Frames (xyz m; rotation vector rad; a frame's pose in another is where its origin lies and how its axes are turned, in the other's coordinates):
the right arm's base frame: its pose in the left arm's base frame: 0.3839 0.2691 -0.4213 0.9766 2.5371 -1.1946
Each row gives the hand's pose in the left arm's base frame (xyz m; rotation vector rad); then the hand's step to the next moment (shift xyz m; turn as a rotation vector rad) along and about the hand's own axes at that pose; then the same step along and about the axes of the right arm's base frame.
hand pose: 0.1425 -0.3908 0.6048 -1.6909 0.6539 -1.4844
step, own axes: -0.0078 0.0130 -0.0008 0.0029 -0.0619 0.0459
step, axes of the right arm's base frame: 0.0061 0.0084 0.0111 -0.0298 0.0116 -0.0702
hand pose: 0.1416 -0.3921 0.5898 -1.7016 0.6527 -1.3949
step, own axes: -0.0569 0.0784 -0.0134 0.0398 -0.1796 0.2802
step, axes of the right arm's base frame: 0.0543 0.0485 0.0653 -0.1986 0.1278 -0.2378
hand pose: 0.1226 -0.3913 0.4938 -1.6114 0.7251 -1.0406
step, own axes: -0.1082 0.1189 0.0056 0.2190 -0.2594 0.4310
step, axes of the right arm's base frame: 0.1179 0.0952 0.0540 -0.4389 0.1594 -0.2881
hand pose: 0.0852 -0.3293 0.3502 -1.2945 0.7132 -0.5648
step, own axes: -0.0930 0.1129 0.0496 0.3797 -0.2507 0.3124
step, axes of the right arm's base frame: 0.1174 0.0966 -0.0272 -0.5281 0.1108 -0.1160
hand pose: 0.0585 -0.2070 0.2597 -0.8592 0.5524 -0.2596
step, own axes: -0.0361 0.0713 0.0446 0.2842 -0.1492 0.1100
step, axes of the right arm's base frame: 0.0555 0.0501 -0.0528 -0.3303 0.0733 0.0250
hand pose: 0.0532 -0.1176 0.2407 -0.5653 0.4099 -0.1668
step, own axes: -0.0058 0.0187 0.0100 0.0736 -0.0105 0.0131
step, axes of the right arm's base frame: 0.0112 0.0105 -0.0157 -0.0625 0.0402 0.0134
